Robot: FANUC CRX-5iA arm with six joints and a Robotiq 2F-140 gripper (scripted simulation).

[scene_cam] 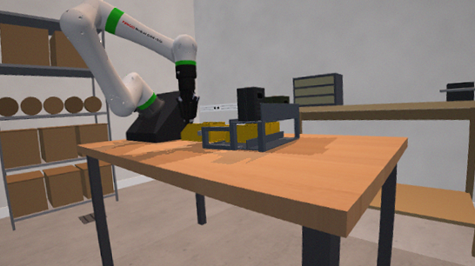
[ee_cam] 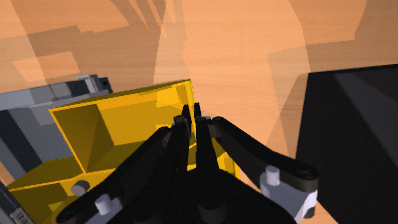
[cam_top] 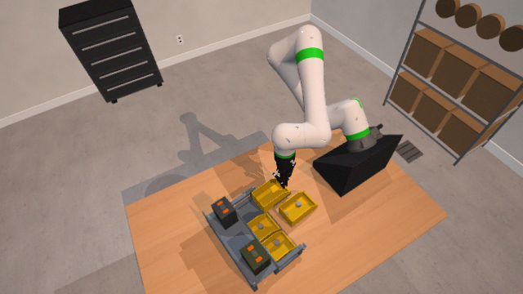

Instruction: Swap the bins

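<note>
My hand is 11 cm to the right of the grey round part, 7 cm above it and 1 cm past it. The rest, counted from my hand: grey shelf 26 cm ahead, 12 cm to the left, 1 cm below.
</note>
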